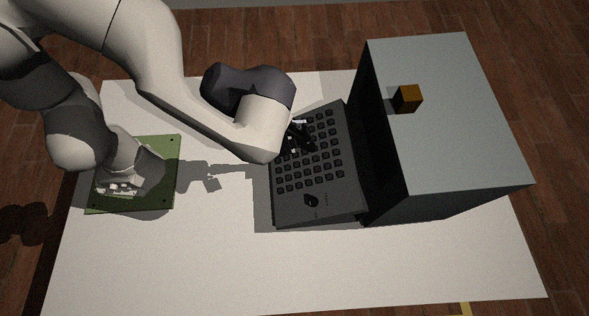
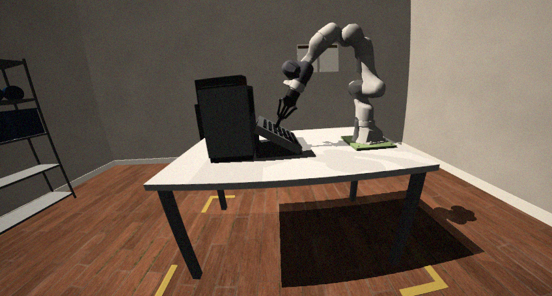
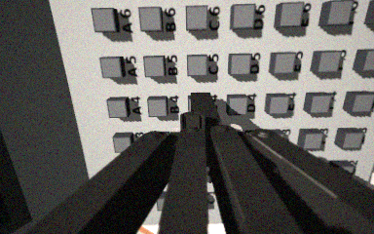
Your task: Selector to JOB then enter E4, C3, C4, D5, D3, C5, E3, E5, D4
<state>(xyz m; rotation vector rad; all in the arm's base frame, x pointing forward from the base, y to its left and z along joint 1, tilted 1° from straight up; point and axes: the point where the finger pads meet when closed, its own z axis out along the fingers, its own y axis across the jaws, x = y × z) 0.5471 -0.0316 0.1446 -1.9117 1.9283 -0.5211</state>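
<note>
My gripper is now 20 mm short of the key C5, 30 mm to the left of it and 30 mm above it. Round my hand: a5 key (80 mm ahead, 30 mm to the right); then c6 key (20 mm ahead, 70 mm to the right, 30 mm below); then sloped keypad (20 mm ahead, 50 mm to the right, 90 mm below).
</note>
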